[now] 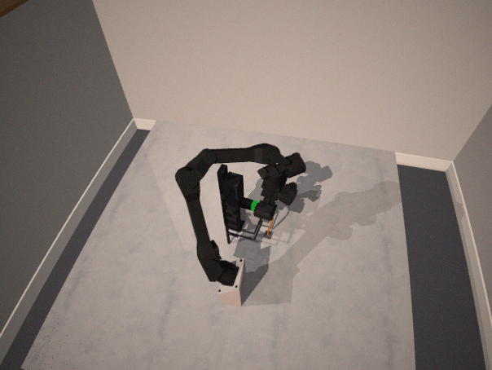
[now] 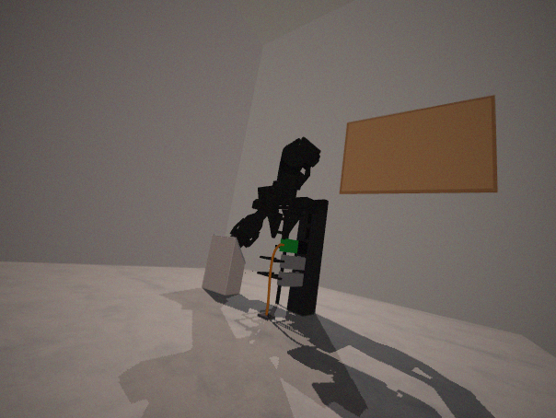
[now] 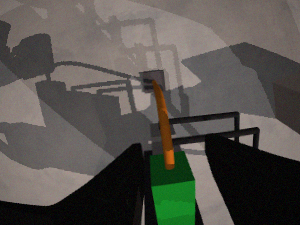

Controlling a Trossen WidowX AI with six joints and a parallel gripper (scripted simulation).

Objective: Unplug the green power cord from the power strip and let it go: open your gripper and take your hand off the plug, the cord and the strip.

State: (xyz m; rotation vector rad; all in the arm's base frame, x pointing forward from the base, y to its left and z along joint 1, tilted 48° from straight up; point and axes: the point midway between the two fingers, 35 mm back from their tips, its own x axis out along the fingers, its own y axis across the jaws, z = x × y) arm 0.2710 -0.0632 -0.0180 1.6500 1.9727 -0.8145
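Now: the green plug 6 cm to the left of my gripper tip.
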